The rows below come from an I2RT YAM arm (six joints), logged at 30 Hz.
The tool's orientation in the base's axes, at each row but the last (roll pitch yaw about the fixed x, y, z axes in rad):
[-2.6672, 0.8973, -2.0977]
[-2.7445, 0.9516, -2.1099]
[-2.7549, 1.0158, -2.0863]
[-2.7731, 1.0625, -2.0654]
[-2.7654, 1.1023, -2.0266]
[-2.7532, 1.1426, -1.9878]
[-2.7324, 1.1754, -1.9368]
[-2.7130, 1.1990, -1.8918]
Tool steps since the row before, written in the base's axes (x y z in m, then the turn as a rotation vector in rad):
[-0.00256, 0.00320, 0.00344, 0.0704, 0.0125, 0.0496]
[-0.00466, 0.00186, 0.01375, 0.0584, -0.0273, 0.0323]
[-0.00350, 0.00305, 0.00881, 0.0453, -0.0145, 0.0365]
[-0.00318, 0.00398, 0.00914, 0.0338, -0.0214, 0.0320]
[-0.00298, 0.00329, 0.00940, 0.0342, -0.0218, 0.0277]
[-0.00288, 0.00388, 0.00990, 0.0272, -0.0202, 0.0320]
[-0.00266, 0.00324, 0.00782, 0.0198, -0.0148, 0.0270]
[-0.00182, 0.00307, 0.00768, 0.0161, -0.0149, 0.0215]
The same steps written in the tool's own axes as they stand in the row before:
[-0.00361, 0.00295, -0.00263, -0.0676, -0.0462, 0.0295]
[-0.01074, 0.00123, -0.00987, -0.0301, -0.0643, 0.0124]
[-0.00798, 0.00276, -0.00528, -0.0361, -0.0473, 0.0074]
[-0.00895, 0.00340, -0.00421, -0.0266, -0.0437, -0.0024]
[-0.00913, 0.00281, -0.00410, -0.0227, -0.0436, -0.0006]
[-0.00999, 0.00316, -0.00339, -0.0260, -0.0382, -0.0061]
[-0.00802, 0.00291, -0.00246, -0.0223, -0.0284, -0.0058]
[-0.00800, 0.00220, -0.00168, -0.0167, -0.0249, -0.0065]

